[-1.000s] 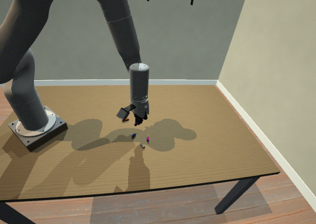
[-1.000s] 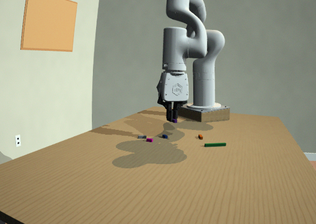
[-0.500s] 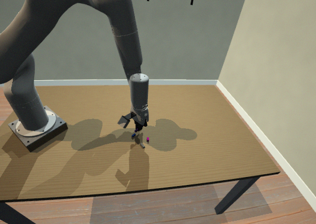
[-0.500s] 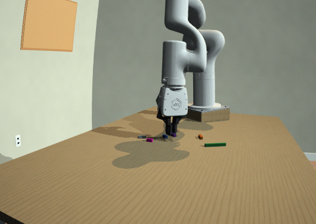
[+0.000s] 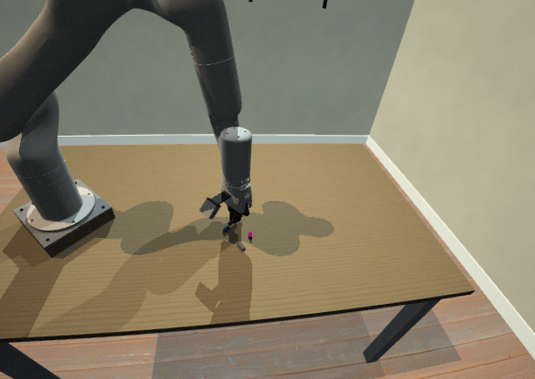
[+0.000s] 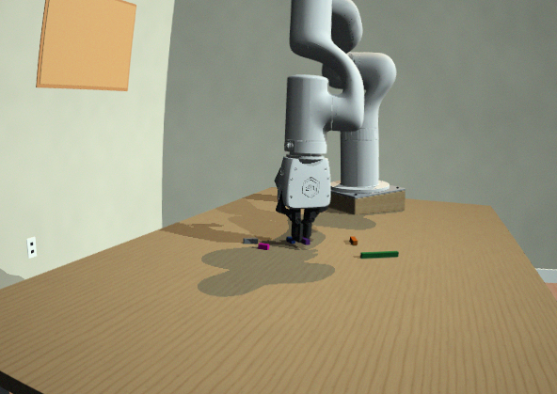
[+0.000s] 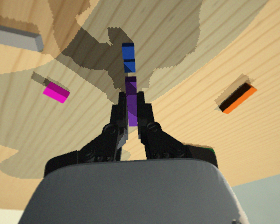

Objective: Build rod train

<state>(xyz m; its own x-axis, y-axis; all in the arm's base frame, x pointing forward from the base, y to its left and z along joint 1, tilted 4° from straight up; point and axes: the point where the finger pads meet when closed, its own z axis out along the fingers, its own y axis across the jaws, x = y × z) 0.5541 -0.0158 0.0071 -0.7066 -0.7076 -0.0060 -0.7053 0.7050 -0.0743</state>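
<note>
My hand is 20 mm above the purple rod. The rest, counted from my hand: grey rod (20 mm ahead, 100 mm to the right, 30 mm below); then orange rod (80 mm behind, 100 mm to the left, 30 mm below); then magenta rod (50 mm ahead, 60 mm to the right, 30 mm below).
</note>
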